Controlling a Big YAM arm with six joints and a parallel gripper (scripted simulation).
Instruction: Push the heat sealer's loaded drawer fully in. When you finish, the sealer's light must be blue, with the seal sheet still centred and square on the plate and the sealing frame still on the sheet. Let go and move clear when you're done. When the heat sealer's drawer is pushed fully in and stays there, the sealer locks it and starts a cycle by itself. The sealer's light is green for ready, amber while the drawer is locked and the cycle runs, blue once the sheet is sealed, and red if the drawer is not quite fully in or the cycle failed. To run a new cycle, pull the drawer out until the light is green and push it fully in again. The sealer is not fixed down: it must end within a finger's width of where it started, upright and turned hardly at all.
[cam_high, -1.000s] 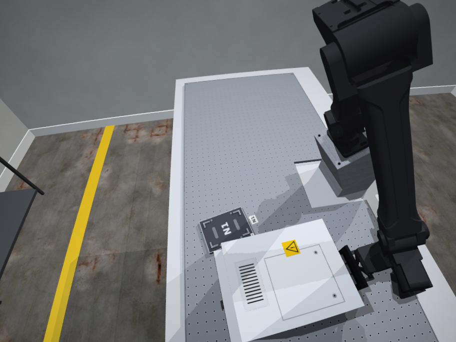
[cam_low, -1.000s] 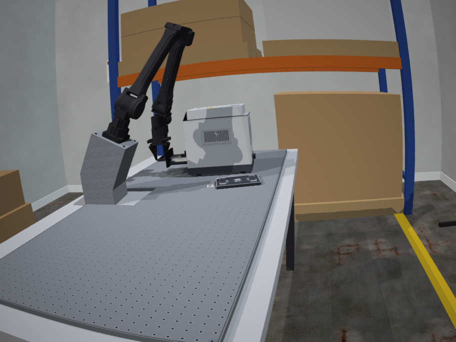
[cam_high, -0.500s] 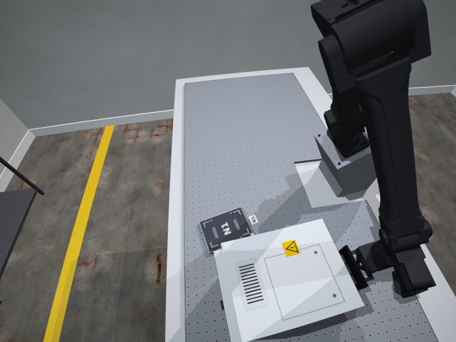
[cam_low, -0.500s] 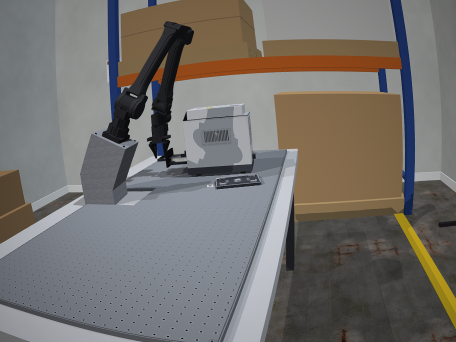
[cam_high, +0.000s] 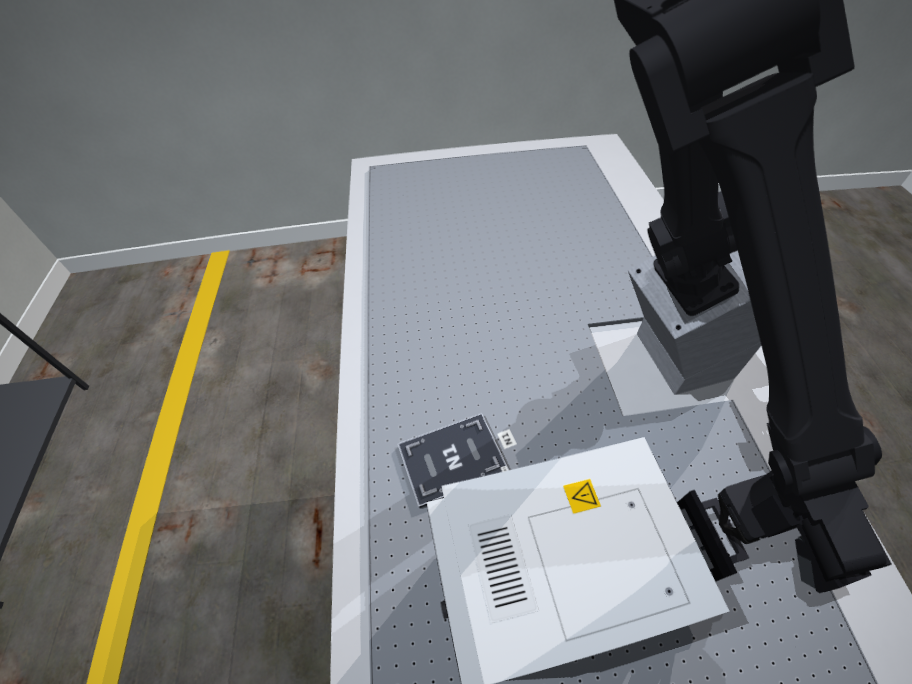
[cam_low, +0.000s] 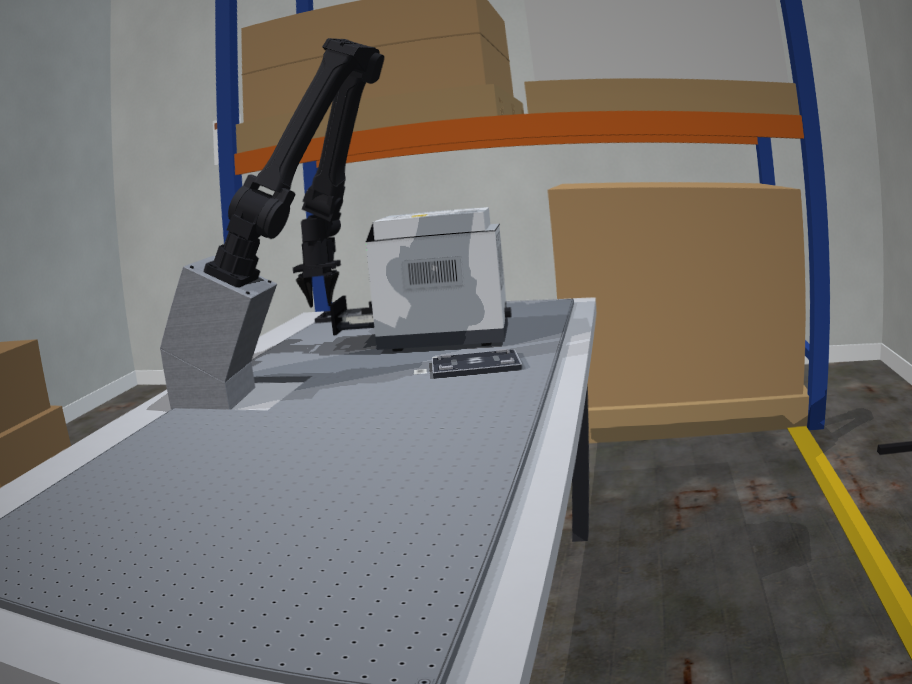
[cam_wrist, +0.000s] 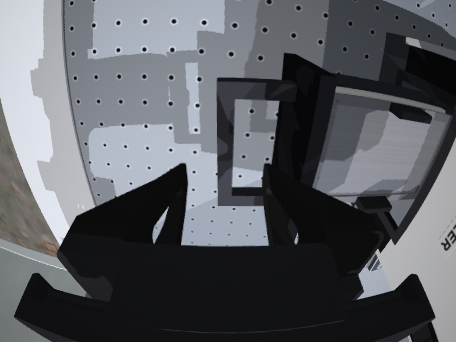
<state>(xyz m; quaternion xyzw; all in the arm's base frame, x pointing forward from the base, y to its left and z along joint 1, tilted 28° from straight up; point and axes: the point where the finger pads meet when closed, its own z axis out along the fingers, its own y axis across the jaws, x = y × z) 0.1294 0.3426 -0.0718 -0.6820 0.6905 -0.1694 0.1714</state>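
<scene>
My gripper is now 11 cm short of the black drawer and 4 cm above it. Round my hand: white tag: 26 cm ahead, 25 cm to the right, 11 cm below.
</scene>
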